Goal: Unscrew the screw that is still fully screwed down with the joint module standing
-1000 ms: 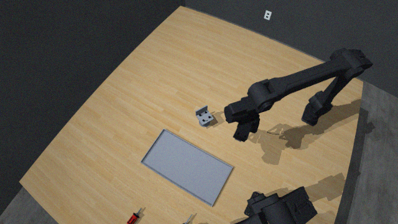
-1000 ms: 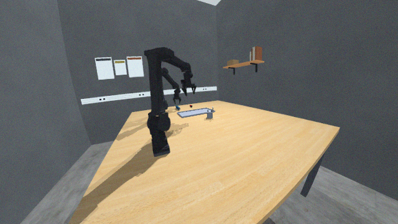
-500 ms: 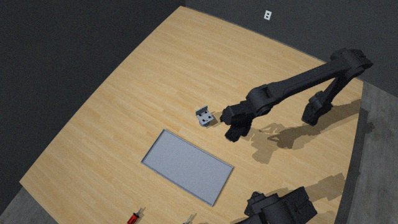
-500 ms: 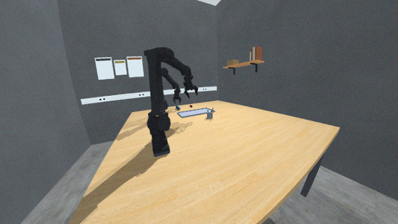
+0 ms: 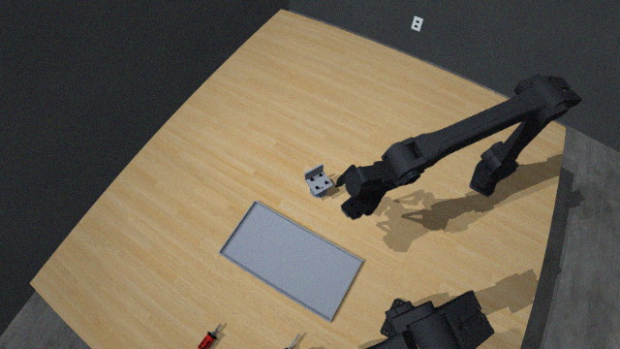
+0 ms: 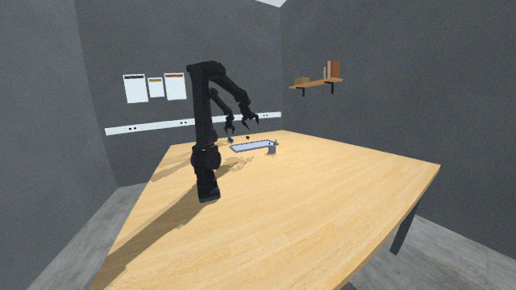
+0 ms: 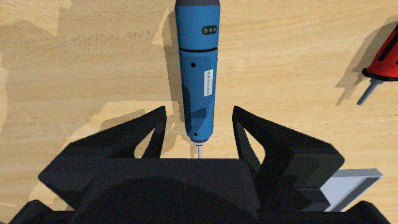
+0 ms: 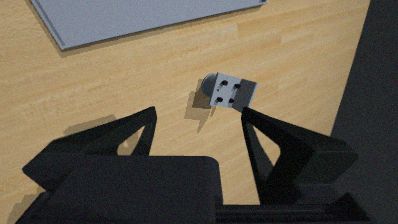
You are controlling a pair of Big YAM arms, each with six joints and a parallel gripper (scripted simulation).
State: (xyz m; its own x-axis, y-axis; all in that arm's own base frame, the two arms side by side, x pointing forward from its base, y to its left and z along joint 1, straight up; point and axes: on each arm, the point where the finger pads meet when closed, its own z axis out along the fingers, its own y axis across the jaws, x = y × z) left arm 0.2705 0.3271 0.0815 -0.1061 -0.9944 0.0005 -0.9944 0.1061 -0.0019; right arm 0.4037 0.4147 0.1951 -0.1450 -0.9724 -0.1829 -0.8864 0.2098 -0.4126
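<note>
Now: right hand 13 cm short of the grey bracket, 4 cm to the left of it and 14 cm above it. Also, from my right hand: grey tray (5 cm ahead, 21 cm to the left, 21 cm below); then joint module (13 cm ahead, 4 cm to the right, 18 cm below).
</note>
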